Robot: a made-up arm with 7 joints.
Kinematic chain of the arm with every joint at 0, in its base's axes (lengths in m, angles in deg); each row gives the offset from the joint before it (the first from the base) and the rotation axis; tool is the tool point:
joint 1: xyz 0 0 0.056 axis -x
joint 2: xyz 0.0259 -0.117 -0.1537 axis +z
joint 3: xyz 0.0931 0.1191 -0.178 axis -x
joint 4: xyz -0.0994 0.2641 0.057 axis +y
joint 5: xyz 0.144 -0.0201 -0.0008 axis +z
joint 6: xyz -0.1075 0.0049 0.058 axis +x
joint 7: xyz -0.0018 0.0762 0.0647 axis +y
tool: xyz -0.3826 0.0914 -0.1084
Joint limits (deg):
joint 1: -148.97..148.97
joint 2: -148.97..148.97
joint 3: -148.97..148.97
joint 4: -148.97..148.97
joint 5: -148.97..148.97
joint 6: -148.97..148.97
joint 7: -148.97..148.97
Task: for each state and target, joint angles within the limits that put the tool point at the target. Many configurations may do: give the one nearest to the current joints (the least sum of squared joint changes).
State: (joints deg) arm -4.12 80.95 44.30 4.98 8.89 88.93 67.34
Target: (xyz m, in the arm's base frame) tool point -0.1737 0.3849 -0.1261
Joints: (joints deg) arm 7.40 76.42 64.21 14.25 51.21 78.08 106.75
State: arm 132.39 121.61 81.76 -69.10 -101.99 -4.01 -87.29
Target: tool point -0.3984 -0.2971 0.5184
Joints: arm 147.44 127.53 87.61 -65.33 -102.25 -15.79 -90.63
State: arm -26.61 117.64 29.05 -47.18 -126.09 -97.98 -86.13
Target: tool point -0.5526 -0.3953 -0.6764
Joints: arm -12.12 129.73 37.76 -48.67 -138.88 -110.13 -56.94
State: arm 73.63 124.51 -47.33 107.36 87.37 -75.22 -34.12
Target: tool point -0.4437 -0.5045 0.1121
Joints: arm 65.19 95.26 -77.12 83.31 89.96 -83.10 -51.41
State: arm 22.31 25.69 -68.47 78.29 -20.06 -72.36 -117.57
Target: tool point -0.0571 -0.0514 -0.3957
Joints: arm 28.65 10.99 -65.64 65.48 -20.36 -86.07 -117.67
